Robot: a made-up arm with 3 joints.
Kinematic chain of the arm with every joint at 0, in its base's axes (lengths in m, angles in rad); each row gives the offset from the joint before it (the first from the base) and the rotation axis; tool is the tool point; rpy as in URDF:
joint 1: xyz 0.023 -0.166 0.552 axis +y
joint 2: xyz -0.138 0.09 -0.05 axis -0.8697 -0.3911 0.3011
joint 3: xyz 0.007 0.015 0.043 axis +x
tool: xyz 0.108 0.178 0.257 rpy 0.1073 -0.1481 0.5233
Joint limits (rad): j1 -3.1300..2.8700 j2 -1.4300..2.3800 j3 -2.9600..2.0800
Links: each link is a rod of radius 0.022 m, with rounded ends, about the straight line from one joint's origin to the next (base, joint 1, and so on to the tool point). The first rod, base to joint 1, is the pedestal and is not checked.
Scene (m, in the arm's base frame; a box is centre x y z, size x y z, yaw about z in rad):
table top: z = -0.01
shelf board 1: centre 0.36 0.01 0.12 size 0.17 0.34 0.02 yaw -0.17
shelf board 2: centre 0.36 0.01 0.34 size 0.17 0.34 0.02 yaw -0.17
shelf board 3: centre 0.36 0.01 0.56 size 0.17 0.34 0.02 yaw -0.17
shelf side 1: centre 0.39 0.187 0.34 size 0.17 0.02 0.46 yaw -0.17
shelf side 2: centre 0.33 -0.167 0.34 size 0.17 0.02 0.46 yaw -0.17
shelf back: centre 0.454 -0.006 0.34 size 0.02 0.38 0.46 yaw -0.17
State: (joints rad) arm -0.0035 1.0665 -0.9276
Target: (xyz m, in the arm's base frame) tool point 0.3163 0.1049 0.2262
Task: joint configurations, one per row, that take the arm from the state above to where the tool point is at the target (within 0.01 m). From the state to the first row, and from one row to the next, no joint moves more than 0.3 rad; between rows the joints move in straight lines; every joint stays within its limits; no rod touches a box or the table.
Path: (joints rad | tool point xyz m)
1: -0.2713 1.3065 -0.7165 | -0.0210 0.1956 0.2449
2: -0.5392 1.5465 -0.5055 | 0.0432 0.1851 0.2092
3: -0.8070 1.7865 -0.2944 | 0.1250 0.1656 0.1882
4: -1.0748 2.0265 -0.0834 | 0.2194 0.1382 0.1917
5: -1.3427 2.2665 0.1277 | 0.3163 0.1049 0.2262

